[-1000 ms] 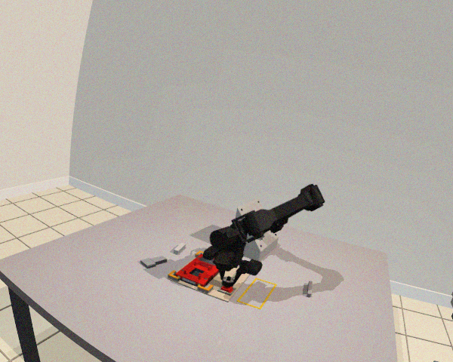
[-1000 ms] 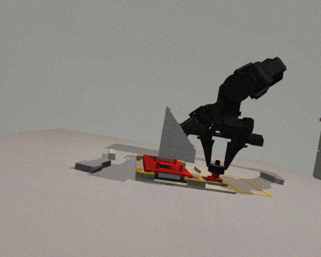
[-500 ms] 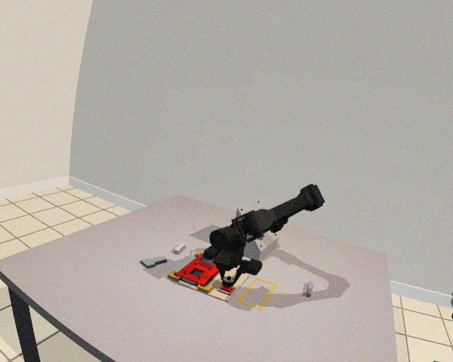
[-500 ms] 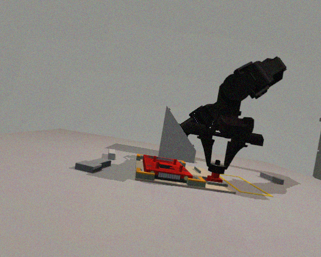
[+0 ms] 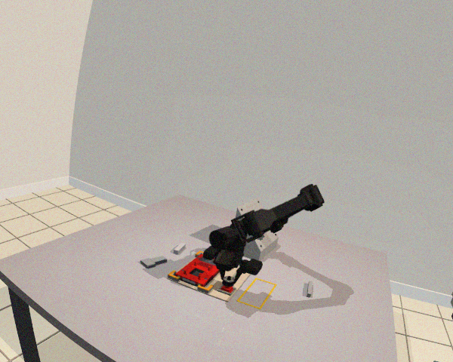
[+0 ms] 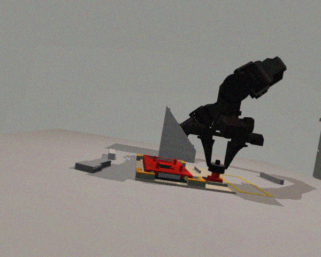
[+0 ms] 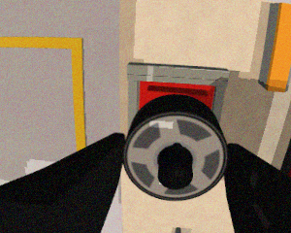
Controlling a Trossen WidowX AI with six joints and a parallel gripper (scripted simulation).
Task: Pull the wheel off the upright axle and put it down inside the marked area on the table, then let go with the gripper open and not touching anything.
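The black axle lies 10 mm below my gripper tip. From my gripper tip the other things lie so: wheel: right at my gripper tip.
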